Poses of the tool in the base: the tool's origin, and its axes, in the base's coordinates. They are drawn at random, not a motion.
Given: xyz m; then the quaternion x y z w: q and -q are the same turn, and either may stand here.
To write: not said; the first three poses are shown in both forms.
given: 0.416 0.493 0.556 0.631 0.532 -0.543 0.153
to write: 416 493 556 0.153 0.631 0.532 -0.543
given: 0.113 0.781 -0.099 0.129 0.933 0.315 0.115
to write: 113 781 -99 0.115 0.129 0.933 0.315
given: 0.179 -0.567 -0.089 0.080 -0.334 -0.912 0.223
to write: 179 -567 -89 0.223 0.080 -0.334 -0.912
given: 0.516 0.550 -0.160 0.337 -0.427 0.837 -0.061
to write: 516 550 -160 0.061 -0.337 0.427 -0.837
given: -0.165 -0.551 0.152 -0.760 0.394 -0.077 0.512
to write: -165 -551 152 0.512 -0.760 0.394 -0.077
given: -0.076 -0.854 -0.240 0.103 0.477 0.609 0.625
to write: -76 -854 -240 0.625 0.103 0.477 0.609
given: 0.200 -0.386 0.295 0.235 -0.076 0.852 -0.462
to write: 200 -386 295 0.462 -0.235 0.076 -0.852
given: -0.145 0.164 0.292 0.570 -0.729 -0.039 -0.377
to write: -145 164 292 0.377 -0.570 0.729 0.039
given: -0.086 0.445 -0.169 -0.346 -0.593 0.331 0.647
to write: -86 445 -169 0.647 -0.346 -0.593 0.331
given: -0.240 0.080 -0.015 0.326 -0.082 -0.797 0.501
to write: -240 80 -15 0.501 0.326 -0.082 -0.797
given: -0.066 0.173 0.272 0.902 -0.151 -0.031 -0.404
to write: -66 173 272 0.404 -0.902 0.151 0.031
